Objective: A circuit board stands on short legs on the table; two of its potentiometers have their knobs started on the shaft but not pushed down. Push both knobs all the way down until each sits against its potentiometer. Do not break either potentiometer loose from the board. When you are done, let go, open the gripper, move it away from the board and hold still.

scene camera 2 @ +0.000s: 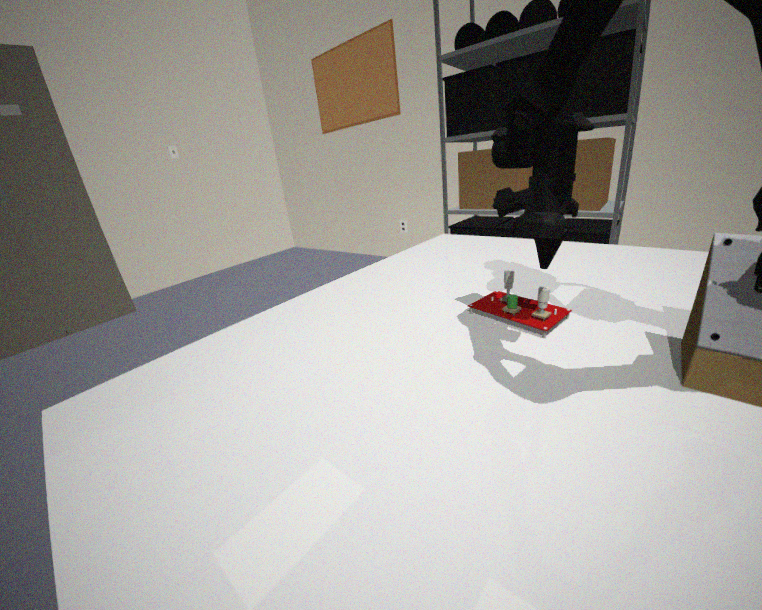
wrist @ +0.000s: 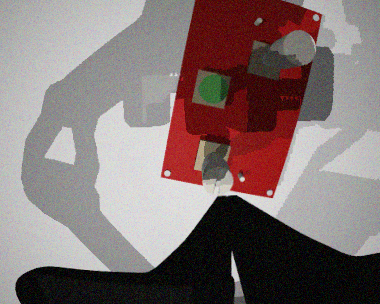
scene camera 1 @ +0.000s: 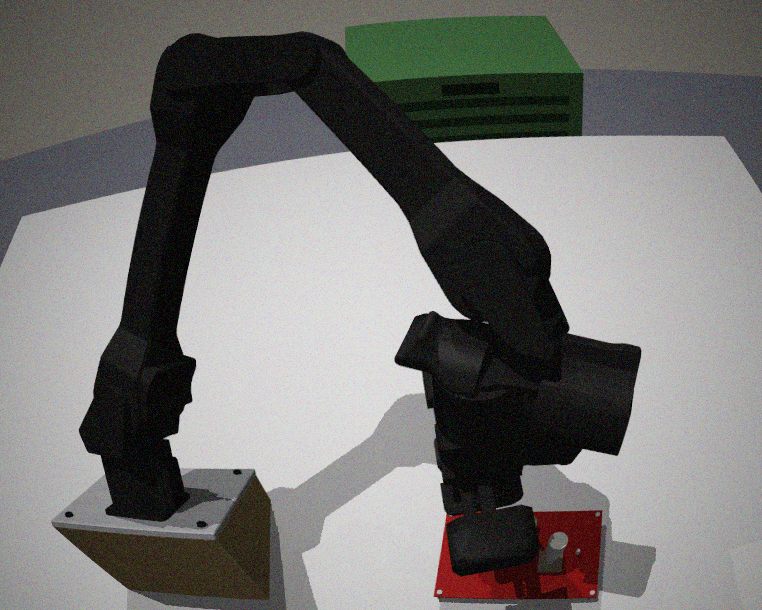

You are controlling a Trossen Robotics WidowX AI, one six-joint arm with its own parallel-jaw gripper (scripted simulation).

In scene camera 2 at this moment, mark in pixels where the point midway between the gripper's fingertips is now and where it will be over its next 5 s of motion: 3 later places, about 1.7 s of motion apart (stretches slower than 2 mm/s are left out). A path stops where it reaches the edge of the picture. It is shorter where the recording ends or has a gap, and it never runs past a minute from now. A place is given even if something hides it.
My gripper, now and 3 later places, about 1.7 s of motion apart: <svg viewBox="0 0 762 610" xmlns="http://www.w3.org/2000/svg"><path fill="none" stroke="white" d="M544 268L544 287L544 291L544 286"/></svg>
